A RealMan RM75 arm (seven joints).
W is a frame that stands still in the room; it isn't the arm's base.
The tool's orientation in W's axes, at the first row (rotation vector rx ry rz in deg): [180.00 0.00 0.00]
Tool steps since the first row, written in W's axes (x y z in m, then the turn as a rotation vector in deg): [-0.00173 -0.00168 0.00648 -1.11 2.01 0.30]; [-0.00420 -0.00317 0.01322 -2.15 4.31 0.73]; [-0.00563 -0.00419 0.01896 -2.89 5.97 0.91]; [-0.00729 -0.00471 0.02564 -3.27 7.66 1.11]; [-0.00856 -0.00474 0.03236 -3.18 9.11 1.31]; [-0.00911 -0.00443 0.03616 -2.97 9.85 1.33]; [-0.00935 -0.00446 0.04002 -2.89 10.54 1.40]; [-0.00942 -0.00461 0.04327 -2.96 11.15 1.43]
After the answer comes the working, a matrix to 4 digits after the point.
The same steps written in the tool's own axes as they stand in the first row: [-0.00173 0.00168 -0.00648 -1.11 -2.01 -0.30]; [-0.00420 0.00317 -0.01322 -2.15 -4.31 -0.73]; [-0.00563 0.00419 -0.01896 -2.89 -5.97 -0.91]; [-0.00729 0.00471 -0.02564 -3.27 -7.66 -1.11]; [-0.00856 0.00474 -0.03236 -3.18 -9.11 -1.31]; [-0.00911 0.00443 -0.03616 -2.97 -9.85 -1.33]; [-0.00935 0.00446 -0.04002 -2.89 -10.54 -1.40]; [-0.00942 0.00461 -0.04327 -2.96 -11.15 -1.43]
The tool's axes in the first row as the columns of a matrix, in W's axes (rounded; the answer above uses it unrounded):
[1.0000 0.0000 0.0000]
[0.0000 -1.0000 0.0000]
[0.0000 0.0000 -1.0000]

